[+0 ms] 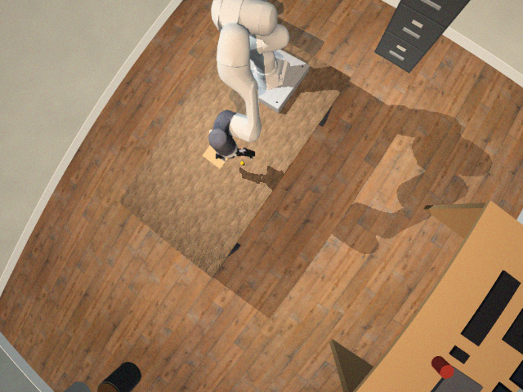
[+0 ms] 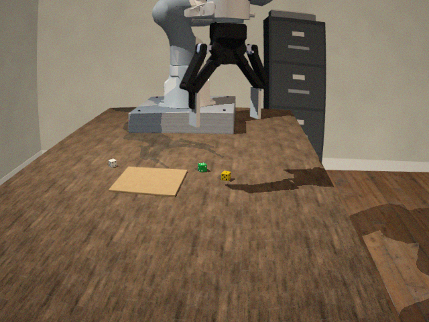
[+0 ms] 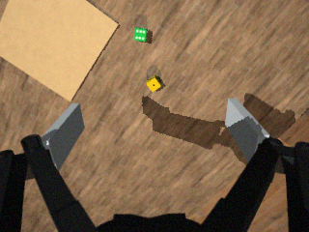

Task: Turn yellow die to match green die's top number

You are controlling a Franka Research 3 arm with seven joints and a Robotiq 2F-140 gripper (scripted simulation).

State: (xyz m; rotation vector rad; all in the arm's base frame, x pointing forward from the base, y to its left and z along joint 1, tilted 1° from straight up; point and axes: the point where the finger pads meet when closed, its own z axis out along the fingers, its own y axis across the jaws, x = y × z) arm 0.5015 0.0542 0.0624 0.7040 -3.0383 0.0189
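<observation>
The yellow die lies 120 mm below my hand. Round my hand: white die: 100 mm behind, 250 mm to the right, 120 mm below; tan mat: 160 mm to the right, 130 mm below; green die: 50 mm behind, 40 mm to the right, 120 mm below.
</observation>
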